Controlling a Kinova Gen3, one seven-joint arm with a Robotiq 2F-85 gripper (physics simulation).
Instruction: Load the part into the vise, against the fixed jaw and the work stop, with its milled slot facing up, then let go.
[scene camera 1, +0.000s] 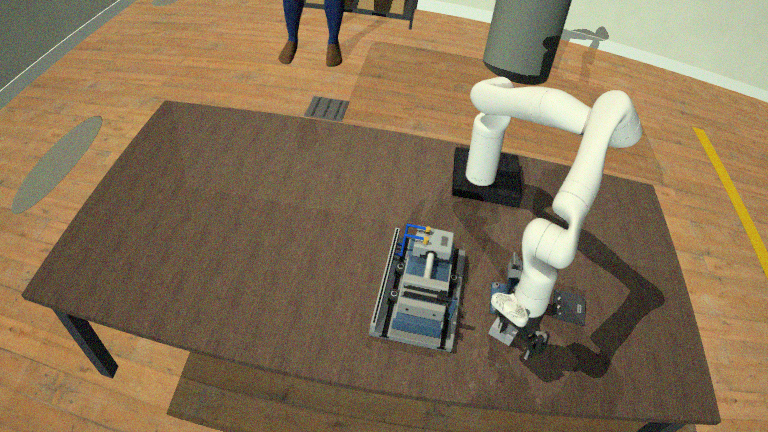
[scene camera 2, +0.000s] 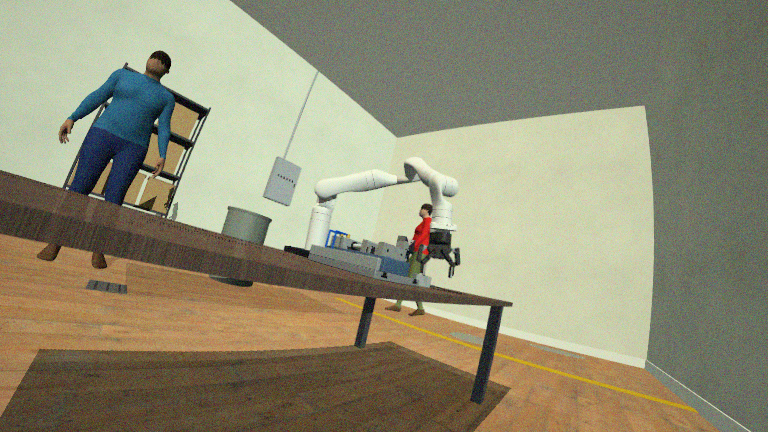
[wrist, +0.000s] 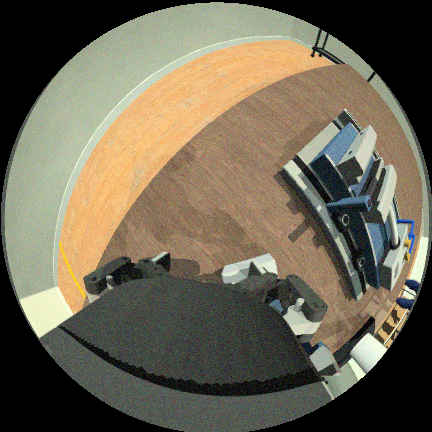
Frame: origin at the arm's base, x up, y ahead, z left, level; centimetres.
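Seen in the pictures: gripper, fingertip midpoint: (scene camera 1: 514, 343) (scene camera 2: 436, 276) (wrist: 208, 266); arm's base, link origin: (scene camera 1: 480, 175).
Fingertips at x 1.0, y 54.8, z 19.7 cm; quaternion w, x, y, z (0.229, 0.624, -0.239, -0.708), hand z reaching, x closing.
Note:
Offsets run from my fingertips to a thing's top centre. "spot": to the spot under its first point.
The vise {dz -24.8, dx +5.7, dy -8.8 cm} (scene camera 1: 421, 325) (scene camera 2: 394, 265) (wrist: 376, 235) stands on a grey base, with a grey front jaw (scene camera 1: 421, 308) (wrist: 369, 143) facing the rod-driven jaw (scene camera 1: 425, 283) (wrist: 387, 192). A blue bar {spot: dz -15.8, dx +3.2, dy -2.6 cm} (wrist: 350, 204), seemingly the work stop, sticks out at its side in the wrist view. A light grey block {dz -2.9, dx -0.4, dy -4.0 cm} (scene camera 1: 502, 332) (wrist: 249, 266), apparently the part, is right of the vise in scene view 1; its slot cannot be made out. My gripper (scene camera 1: 519, 338) (scene camera 2: 436, 270) (wrist: 208, 266) is open and empty, pointing down above the table beside this block. The fingers partly hide the block.
A blue fixture (scene camera 1: 497, 296) with a grey upright {spot: dz -6.1, dx +11.7, dy -12.5 cm} (scene camera 1: 514, 264) stands behind the gripper. A dark plate {dz +13.4, dx -3.4, dy -18.5 cm} (scene camera 1: 570, 307) lies right of it. Blue hoses {spot: dz -32.4, dx +5.9, dy -15.3 cm} (scene camera 1: 403, 237) (wrist: 412, 231) rise at the vise's rear. A person in red (scene camera 2: 422, 234) stands beyond the table.

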